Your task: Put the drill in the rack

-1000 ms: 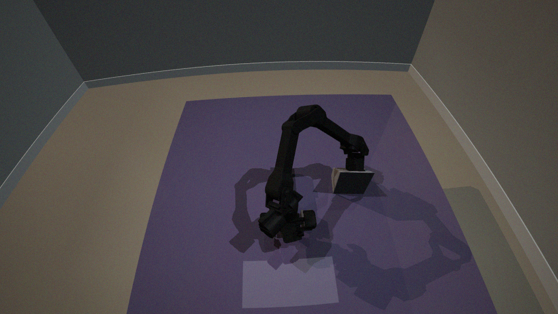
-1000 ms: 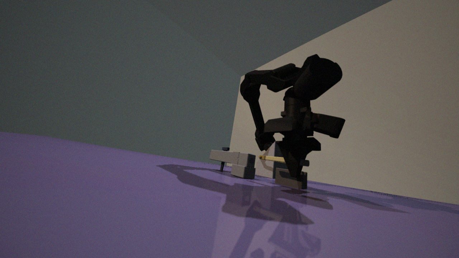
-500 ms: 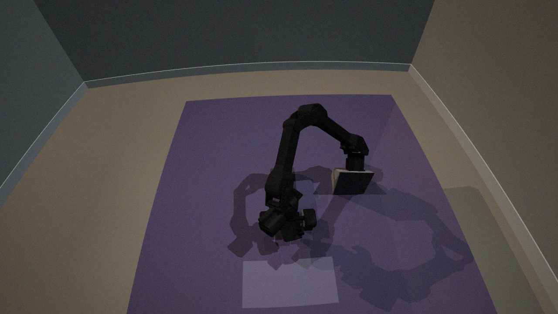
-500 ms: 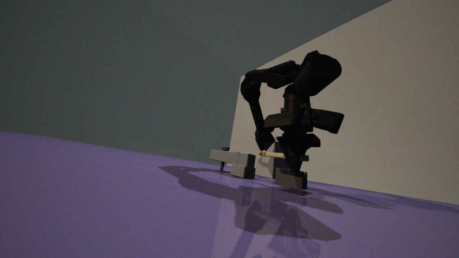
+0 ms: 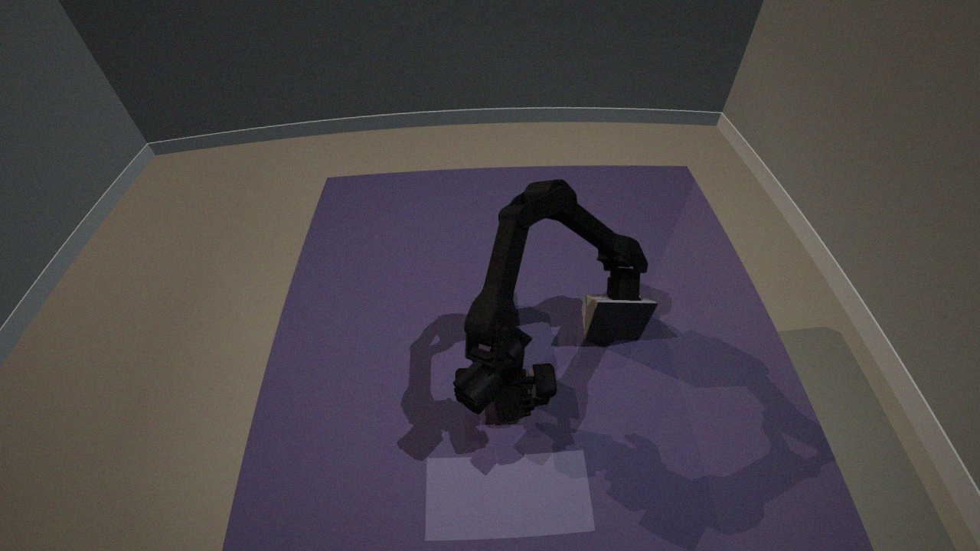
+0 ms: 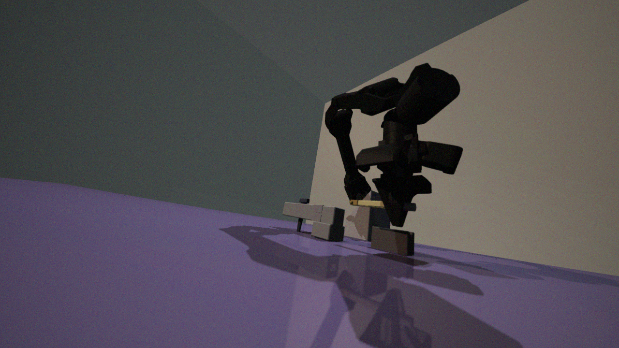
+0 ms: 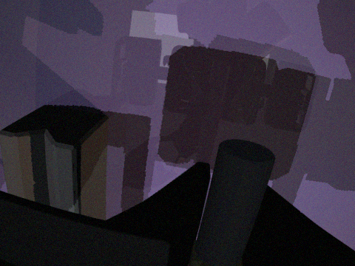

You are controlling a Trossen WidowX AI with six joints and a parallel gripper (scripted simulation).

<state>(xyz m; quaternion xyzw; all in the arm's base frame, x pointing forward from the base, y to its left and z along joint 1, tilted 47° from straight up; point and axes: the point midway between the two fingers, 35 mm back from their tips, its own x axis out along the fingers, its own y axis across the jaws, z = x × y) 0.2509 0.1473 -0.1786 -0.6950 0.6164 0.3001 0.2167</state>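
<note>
Right now the drill is 40 mm to the right of my gripper tip, 30 mm above it and 10 mm ahead of it. From my gripper tip the other things lie so: rack (70 mm behind, 50 mm to the right, 30 mm below); then small dark key (230 mm to the right, 30 mm ahead, 10 mm above); then grey housing (200 mm to the right, 30 mm ahead).
</note>
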